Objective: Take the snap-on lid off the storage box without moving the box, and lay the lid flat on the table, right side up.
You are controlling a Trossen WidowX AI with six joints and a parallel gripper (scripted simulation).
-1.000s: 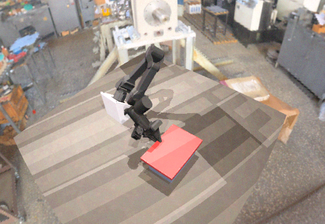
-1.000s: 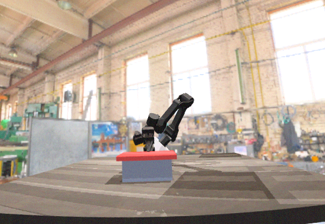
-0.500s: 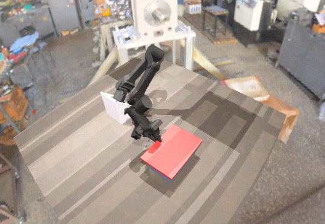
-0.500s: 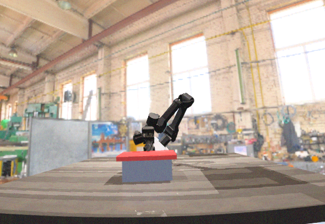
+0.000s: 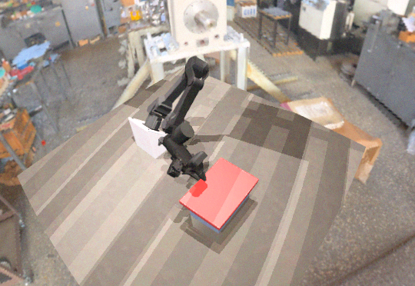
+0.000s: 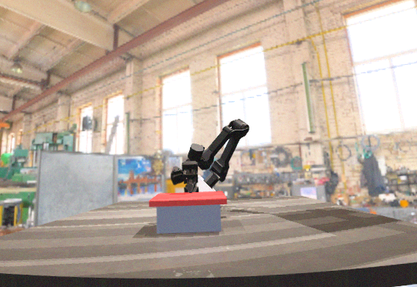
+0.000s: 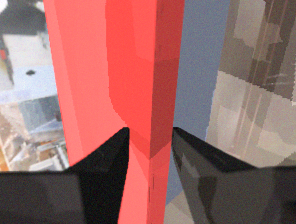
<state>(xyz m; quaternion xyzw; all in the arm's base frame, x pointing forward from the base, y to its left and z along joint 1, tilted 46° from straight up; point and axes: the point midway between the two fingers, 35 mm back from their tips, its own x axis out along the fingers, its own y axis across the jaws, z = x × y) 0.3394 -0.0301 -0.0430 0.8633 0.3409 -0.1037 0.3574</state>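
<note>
My gripper tip is now 8 cm short of the flat red lid. The rest, counted from my gripper tip: storage box 8 cm ahead, 5 cm below.
</note>
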